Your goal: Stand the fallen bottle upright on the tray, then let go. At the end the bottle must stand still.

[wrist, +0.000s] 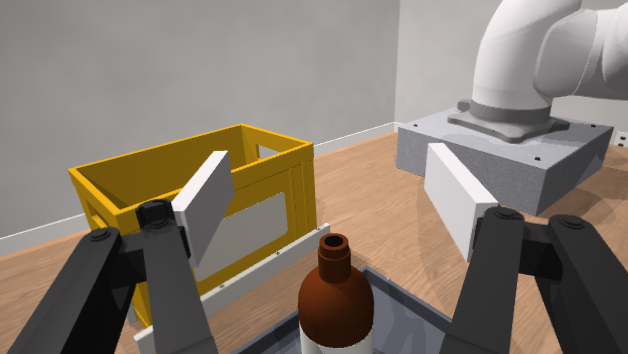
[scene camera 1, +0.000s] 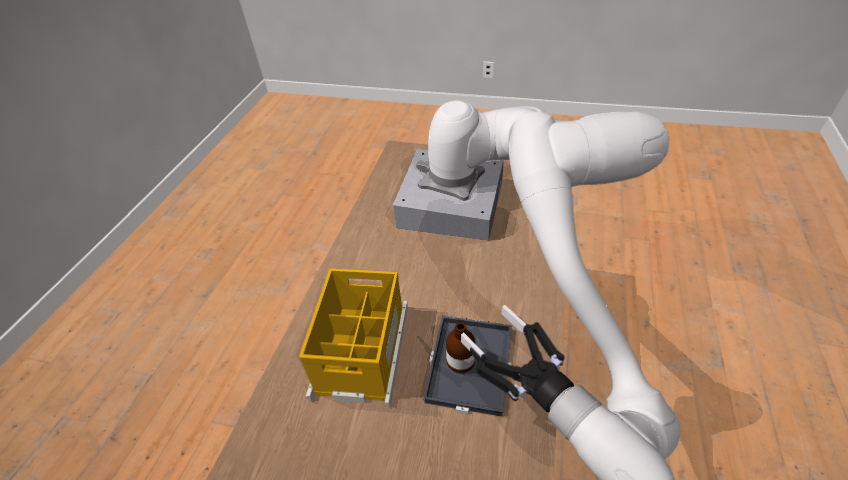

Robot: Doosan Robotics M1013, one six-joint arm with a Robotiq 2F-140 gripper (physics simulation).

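Pixels of known places: gripper, fingertip midpoint: (wrist: 327,169) (scene camera 1: 483,323); arm's base, link origin: (wrist: 504,124) (scene camera 1: 451,178).
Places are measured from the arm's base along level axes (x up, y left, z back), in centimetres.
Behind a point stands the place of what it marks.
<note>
The brown bottle (scene camera 1: 455,346) @(x 1.3, y 27.7, z -62.8 cm) (wrist: 335,305) @(x 1.2, y 30.4, z -61.3 cm) with a white label stands upright on the dark grey tray (scene camera 1: 439,396) @(x -9.7, y 26.7, z -71.1 cm) (wrist: 415,300) @(x -7.7, y 26.4, z -48.2 cm), towards its left side in the scene view. Its open mouth faces up. My gripper (scene camera 1: 483,322) @(x 16.2, y 34.8, z -64.0 cm) (wrist: 327,169) @(x 16.2, y 34.8, z -64.0 cm) is open, with nothing between its fingers. It is raised above the tray, apart from the bottle; one finger covers part of the bottle in the scene view. In the wrist view the bottle is below the level of the fingertips, and its lower part is cut off by the frame's bottom edge.
A yellow crate (scene camera 1: 346,376) @(x 0.1, y 6.8, z -79.9 cm) (wrist: 302,200) @(x -1.1, y 7.2, z -54.0 cm) with compartments stands left of the tray, with pale rails (scene camera 1: 395,350) (wrist: 270,260) @(x -7.2, y 10.7, z -61.1 cm) at its foot. The arm's grey base block (scene camera 1: 440,220) @(x -3.9, y 3.3, z -17.3 cm) (wrist: 470,170) @(x -5.1, y 6.2, z -16.7 cm) is behind the tray. The arm reaches in from the right in the scene view.
</note>
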